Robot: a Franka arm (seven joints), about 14 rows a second.
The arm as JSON. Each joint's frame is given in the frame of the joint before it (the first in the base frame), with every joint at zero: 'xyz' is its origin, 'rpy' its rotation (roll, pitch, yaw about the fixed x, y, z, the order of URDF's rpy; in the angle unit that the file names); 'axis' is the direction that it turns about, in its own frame. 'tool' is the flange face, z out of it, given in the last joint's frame.
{
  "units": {
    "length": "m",
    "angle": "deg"
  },
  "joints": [
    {
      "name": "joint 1",
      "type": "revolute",
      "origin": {
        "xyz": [
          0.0,
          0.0,
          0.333
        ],
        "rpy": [
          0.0,
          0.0,
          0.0
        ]
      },
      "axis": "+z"
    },
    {
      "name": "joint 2",
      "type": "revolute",
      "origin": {
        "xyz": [
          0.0,
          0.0,
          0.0
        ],
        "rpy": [
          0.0,
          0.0,
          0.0
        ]
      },
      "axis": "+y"
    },
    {
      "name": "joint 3",
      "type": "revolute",
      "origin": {
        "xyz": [
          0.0,
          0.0,
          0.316
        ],
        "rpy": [
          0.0,
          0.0,
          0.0
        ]
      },
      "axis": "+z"
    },
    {
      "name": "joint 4",
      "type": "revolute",
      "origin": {
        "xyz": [
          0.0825,
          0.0,
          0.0
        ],
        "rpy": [
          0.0,
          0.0,
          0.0
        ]
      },
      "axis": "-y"
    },
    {
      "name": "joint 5",
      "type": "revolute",
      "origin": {
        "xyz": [
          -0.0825,
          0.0,
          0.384
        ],
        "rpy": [
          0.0,
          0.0,
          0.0
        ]
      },
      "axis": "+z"
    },
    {
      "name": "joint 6",
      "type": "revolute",
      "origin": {
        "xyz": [
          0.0,
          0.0,
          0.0
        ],
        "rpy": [
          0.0,
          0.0,
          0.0
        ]
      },
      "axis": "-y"
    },
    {
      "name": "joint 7",
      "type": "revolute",
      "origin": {
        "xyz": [
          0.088,
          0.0,
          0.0
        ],
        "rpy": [
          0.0,
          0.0,
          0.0
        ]
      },
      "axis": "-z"
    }
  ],
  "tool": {
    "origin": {
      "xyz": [
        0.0,
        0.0,
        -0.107
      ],
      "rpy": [
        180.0,
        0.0,
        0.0
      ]
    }
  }
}
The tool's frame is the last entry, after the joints.
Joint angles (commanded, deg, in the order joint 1, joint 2, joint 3, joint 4, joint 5, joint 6, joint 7), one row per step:
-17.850 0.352 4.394 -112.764 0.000 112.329 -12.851
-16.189 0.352 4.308 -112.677 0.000 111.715 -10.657
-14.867 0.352 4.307 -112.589 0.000 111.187 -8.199
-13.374 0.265 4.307 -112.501 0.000 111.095 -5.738
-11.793 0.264 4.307 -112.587 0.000 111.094 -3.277
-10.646 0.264 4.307 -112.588 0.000 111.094 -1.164
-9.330 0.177 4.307 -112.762 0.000 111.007 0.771
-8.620 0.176 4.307 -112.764 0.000 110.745 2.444
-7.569 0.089 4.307 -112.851 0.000 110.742 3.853
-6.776 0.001 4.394 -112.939 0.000 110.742 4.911
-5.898 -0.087 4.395 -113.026 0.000 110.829 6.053
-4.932 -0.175 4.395 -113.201 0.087 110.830 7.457
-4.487 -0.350 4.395 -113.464 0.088 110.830 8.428
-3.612 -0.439 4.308 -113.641 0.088 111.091 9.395
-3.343 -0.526 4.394 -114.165 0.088 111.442 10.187
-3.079 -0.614 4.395 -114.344 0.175 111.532 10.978
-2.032 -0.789 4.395 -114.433 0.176 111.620 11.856
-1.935 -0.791 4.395 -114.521 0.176 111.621 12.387
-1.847 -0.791 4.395 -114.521 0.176 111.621 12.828
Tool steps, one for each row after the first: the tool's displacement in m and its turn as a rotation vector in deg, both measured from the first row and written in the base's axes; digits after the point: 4 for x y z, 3 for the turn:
0.0025 0.0151 -0.0002 0.076 0.524 -0.618
0.0043 0.0278 -0.0003 0.100 0.969 -1.755
0.0066 0.0421 0.0012 0.017 0.900 -2.722
0.0086 0.0573 0.0005 -0.039 0.995 -3.601
0.0099 0.0683 0.0005 -0.095 1.003 -4.567
0.0103 0.0811 -0.0003 -0.148 1.182 -5.185
0.0103 0.0879 -0.0007 -0.189 1.449 -6.147
0.0105 0.0981 -0.0005 -0.245 1.454 -6.505
0.0104 0.1066 -0.0004 -0.290 1.454 -6.683
0.0104 0.1151 -0.0002 -0.334 1.366 -6.946
0.0098 0.1245 -0.0007 -0.312 1.455 -7.416
0.0086 0.1288 -0.0012 -0.361 1.543 -7.942
0.0083 0.1364 -0.0014 -0.389 1.369 -8.122
0.0070 0.1398 -0.0044 -0.428 1.454 -8.559
0.0063 0.1424 -0.0049 -0.379 1.462 -9.119
0.0055 0.1525 -0.0038 -0.407 1.286 -8.951
0.0051 0.1534 -0.0045 -0.432 1.371 -9.385
0.0051 0.1542 -0.0045 -0.444 1.371 -9.738

